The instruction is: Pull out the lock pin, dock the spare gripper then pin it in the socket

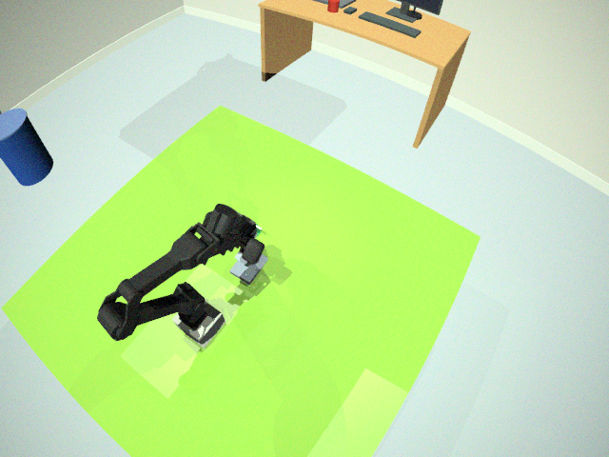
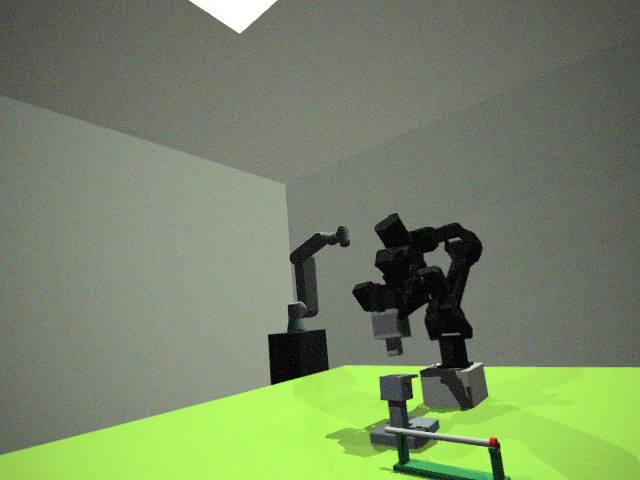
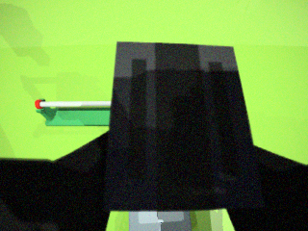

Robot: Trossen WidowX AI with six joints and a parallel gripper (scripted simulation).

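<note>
Right now my gripper tip is 11 cm short of the green rack, 12 cm to the right of it and 17 cm above it. From my gripper tip the other things lie so: spare gripper 1 cm behind, 1 cm below; mount 14 cm below.
</note>
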